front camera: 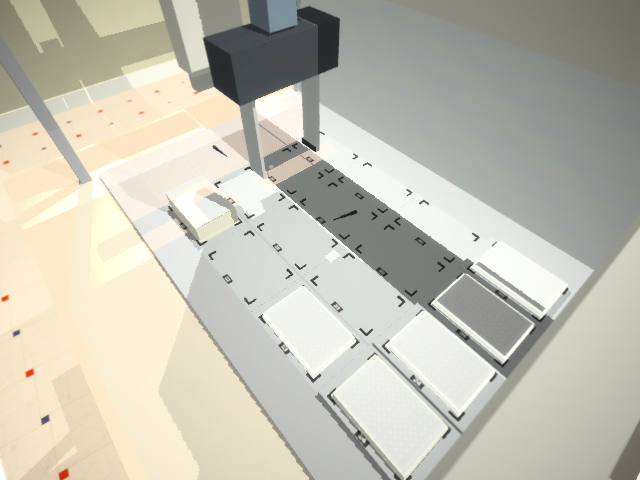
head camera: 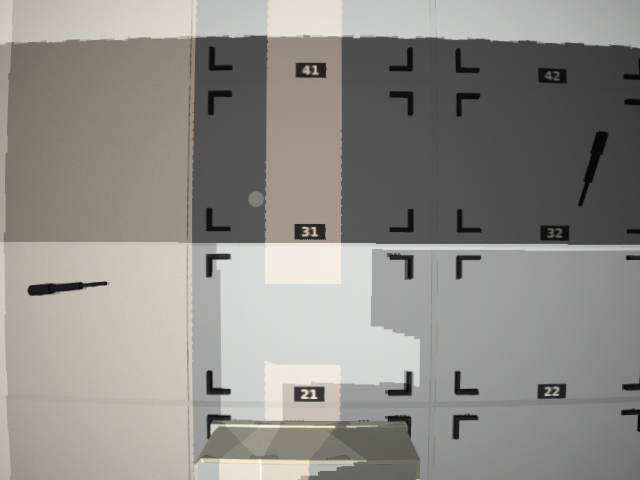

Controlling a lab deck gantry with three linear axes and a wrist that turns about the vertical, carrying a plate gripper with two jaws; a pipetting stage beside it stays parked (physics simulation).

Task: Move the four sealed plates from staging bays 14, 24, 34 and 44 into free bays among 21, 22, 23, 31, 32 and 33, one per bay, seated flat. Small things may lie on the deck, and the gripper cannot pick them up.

Observation:
I see my gripper, a pale box, a bay 34, a bay 44, a bay 23 and a bay 33.

